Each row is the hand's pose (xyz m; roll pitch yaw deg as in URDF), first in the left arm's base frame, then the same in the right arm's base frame.
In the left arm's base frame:
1: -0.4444 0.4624 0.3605 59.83 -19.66 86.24
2: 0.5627 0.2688 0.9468 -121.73 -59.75 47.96
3: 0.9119 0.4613 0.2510 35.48 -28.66 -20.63
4: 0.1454 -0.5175 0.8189 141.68 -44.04 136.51
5: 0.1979 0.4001 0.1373 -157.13 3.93 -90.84
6: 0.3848 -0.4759 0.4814 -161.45 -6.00 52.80
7: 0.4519 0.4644 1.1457 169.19 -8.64 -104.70
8: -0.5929 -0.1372 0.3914 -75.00 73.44 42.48
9: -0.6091 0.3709 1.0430 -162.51 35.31 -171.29
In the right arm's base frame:
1: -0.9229 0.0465 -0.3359 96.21 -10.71 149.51
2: -0.4138 1.1070 -0.4439 -94.54 -28.66 101.24
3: -0.5945 1.0264 -1.2211 20.58 4.52 55.78
4: 0.2213 0.4973 -0.2606 -163.28 -57.32 165.48
5: -0.7286 0.3947 -0.8902 166.95 -0.33 -18.87
6: 0.2010 0.4979 -0.6759 -134.14 18.09 128.94
7: -0.6056 1.1901 -0.2285 133.35 -18.61 -22.82
8: -0.3806 -0.2137 -0.1921 46.49 65.19 -126.07
9: -0.7945 0.2890 0.3168 -164.62 -0.78 -98.81

